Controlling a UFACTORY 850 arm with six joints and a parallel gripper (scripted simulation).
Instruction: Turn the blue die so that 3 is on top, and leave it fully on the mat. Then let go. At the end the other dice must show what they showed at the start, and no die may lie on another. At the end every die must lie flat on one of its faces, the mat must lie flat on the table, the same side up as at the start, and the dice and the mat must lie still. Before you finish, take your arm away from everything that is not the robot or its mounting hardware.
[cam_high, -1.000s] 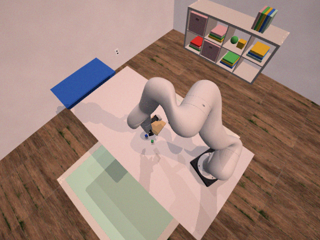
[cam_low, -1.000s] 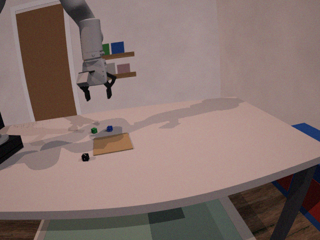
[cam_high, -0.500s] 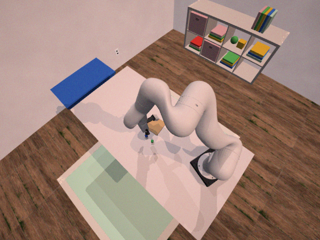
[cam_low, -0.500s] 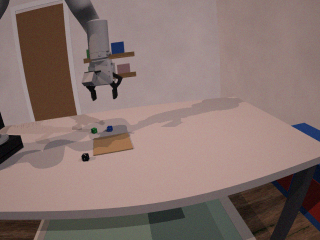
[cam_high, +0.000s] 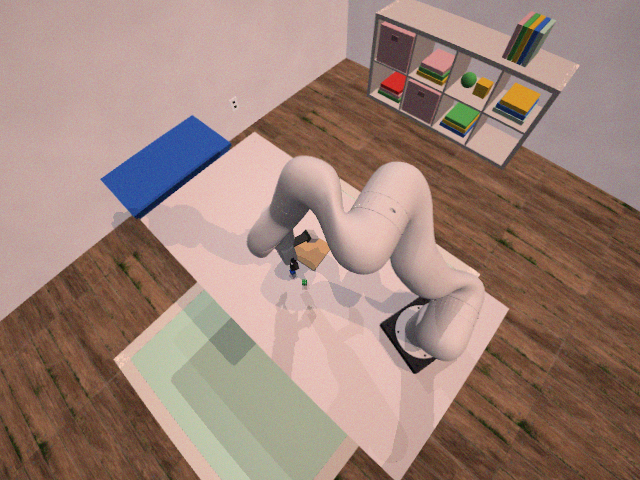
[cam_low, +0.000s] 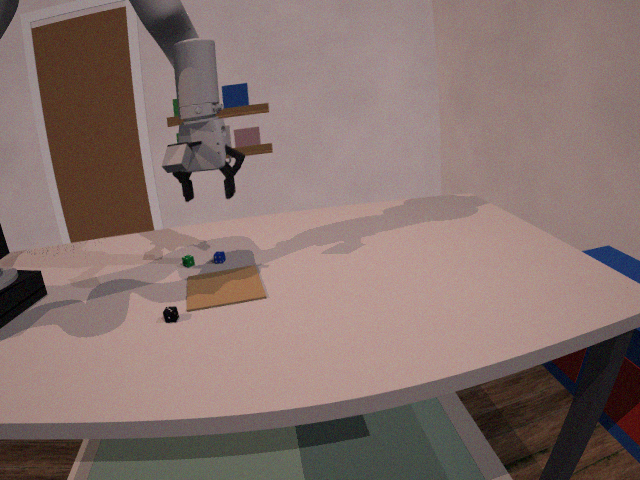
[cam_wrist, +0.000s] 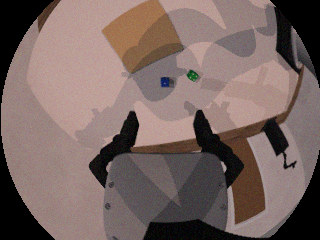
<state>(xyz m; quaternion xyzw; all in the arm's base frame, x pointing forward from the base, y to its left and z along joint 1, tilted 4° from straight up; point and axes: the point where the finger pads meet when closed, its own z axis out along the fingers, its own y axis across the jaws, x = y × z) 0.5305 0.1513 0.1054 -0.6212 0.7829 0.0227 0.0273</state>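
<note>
My hand is 140 mm above the blue die. Also, from my hand: tan mat: 20 mm ahead, 130 mm to the right, 150 mm below; then green die: 70 mm behind, 140 mm below; then black die: 60 mm behind, 230 mm to the right, 140 mm below.
</note>
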